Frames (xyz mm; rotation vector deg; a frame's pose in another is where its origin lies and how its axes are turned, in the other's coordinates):
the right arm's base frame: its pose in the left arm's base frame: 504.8 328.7 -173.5 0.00 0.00 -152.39
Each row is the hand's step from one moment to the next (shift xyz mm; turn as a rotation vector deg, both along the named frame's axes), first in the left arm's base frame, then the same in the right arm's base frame.
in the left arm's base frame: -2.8 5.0 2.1 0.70 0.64 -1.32
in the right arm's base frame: 0.2 -5.7 2.1 -0.92 -0.24 -1.32
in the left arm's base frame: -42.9 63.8 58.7 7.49 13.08 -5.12
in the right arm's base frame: 8.4 -76.4 58.7 -12.70 -8.12 -5.12
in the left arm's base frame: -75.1 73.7 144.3 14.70 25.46 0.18
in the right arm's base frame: 32.4 -100.1 144.3 -24.83 -15.75 0.18
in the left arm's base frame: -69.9 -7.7 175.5 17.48 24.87 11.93
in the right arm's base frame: 65.5 -25.6 175.5 -27.02 -13.94 11.93
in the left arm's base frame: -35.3 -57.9 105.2 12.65 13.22 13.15
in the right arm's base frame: 58.1 34.9 105.2 -17.34 -5.85 13.15
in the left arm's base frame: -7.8 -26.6 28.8 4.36 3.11 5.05
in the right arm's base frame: 19.2 20.0 28.8 -5.30 -0.74 5.05
